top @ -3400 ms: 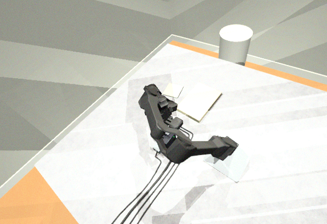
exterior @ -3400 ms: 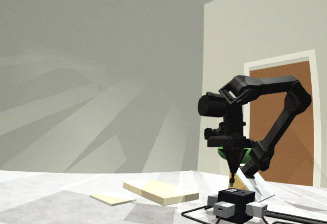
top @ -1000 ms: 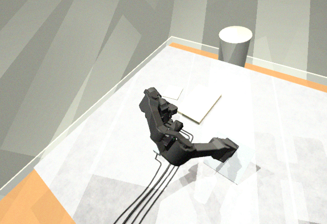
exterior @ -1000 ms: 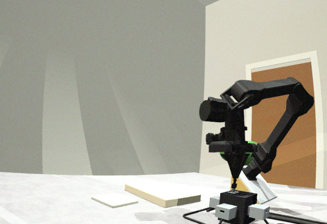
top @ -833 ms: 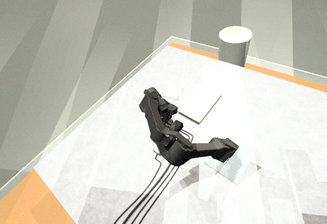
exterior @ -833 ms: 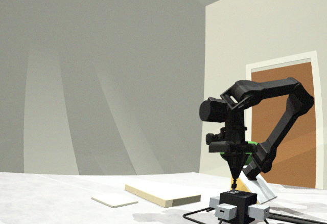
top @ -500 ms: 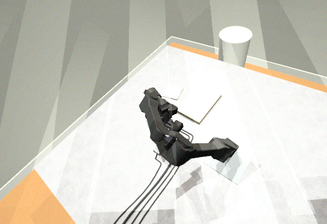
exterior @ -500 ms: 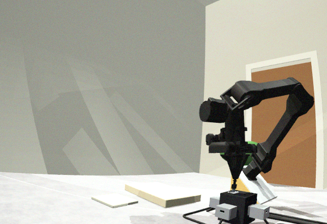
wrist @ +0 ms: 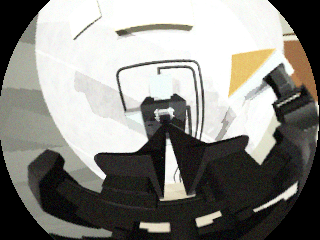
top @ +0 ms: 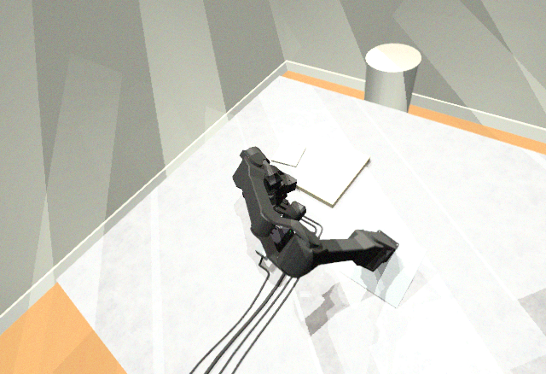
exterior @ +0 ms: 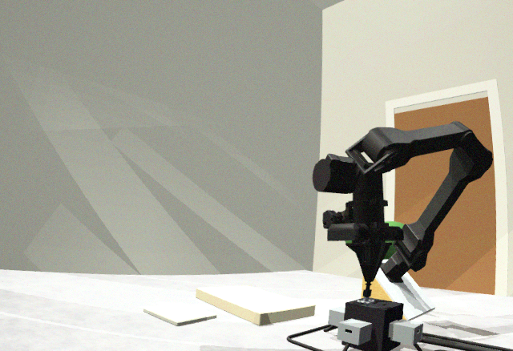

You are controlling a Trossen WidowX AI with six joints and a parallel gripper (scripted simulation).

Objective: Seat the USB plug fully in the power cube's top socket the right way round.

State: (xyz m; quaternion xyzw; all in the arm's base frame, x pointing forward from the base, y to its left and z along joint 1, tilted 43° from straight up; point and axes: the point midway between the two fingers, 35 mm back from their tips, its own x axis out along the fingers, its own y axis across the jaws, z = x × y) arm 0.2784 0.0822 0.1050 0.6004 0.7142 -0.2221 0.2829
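Right now my gripper tip is 20 mm above the black USB plug. Round my gripper tip: white tile 230 mm ahead, 280 mm to the right, 110 mm below; cream board 40 mm ahead, 310 mm to the right, 100 mm below.
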